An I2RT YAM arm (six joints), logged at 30 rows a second.
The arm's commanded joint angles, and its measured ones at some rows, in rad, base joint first. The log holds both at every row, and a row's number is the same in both.
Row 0, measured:
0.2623, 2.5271, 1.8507, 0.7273, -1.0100, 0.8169
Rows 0 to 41, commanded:
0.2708, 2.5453, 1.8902, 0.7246, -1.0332, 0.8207
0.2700, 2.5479, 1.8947, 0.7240, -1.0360, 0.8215
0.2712, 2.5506, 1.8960, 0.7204, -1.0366, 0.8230
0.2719, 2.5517, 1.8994, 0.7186, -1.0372, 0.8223
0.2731, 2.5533, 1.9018, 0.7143, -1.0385, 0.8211
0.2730, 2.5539, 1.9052, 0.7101, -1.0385, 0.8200
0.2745, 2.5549, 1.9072, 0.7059, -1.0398, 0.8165
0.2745, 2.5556, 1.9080, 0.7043, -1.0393, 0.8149
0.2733, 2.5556, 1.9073, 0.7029, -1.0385, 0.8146
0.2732, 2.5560, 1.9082, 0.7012, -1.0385, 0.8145
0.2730, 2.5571, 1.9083, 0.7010, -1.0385, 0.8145
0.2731, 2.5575, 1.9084, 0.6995, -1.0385, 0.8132
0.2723, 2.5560, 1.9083, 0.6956, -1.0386, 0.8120
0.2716, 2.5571, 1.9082, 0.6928, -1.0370, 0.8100
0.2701, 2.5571, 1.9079, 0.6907, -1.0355, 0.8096
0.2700, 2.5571, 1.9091, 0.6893, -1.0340, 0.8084
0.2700, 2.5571, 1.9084, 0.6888, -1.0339, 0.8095
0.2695, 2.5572, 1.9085, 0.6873, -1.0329, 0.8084
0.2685, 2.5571, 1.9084, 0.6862, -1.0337, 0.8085
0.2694, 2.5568, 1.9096, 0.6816, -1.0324, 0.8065
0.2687, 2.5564, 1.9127, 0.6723, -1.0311, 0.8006
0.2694, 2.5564, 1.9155, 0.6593, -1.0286, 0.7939
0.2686, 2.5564, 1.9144, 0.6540, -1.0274, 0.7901
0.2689, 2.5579, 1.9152, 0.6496, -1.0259, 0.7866
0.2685, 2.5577, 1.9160, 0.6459, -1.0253, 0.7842
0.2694, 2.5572, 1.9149, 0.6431, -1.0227, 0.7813
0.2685, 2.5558, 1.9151, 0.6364, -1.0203, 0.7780
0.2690, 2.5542, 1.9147, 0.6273, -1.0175, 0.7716
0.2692, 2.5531, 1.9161, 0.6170, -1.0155, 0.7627
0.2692, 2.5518, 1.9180, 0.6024, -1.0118, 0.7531
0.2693, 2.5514, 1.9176, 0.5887, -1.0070, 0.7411
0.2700, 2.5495, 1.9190, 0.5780, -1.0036, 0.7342
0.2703, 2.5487, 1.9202, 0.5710, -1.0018, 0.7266
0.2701, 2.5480, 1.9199, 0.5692, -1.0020, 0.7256
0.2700, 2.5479, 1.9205, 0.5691, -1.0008, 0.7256
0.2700, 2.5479, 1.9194, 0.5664, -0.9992, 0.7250
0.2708, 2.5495, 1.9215, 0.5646, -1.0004, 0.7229
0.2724, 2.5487, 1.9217, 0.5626, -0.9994, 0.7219
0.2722, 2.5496, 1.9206, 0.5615, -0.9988, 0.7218
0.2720, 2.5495, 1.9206, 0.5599, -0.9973, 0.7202
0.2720, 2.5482, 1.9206, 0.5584, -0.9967, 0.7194
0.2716, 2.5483, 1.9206, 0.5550, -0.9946, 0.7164
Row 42, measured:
0.2699, 2.5416, 1.8927, 0.5777, -1.0027, 0.7395
